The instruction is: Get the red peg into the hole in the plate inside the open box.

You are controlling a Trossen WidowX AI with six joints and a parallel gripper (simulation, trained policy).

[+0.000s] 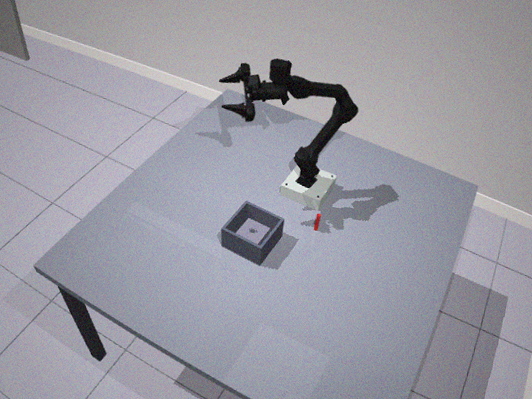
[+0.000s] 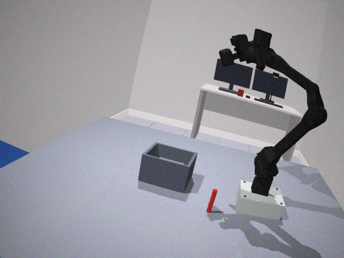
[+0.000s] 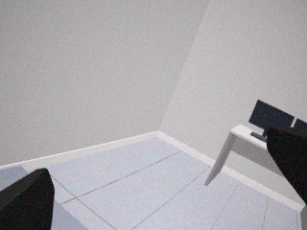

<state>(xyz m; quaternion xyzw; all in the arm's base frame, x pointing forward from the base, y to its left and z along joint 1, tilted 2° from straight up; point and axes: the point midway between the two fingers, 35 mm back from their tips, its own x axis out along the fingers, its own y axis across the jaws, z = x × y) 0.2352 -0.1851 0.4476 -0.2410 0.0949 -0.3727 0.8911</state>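
The red peg lies 460 mm below my gripper tip, 370 mm to the left of it and 110 mm behind it. From my gripper tip the other things lie so: dark grey box: 470 mm below, 220 mm to the left, 90 mm ahead; grey plate: 450 mm below, 220 mm to the left, 90 mm ahead.
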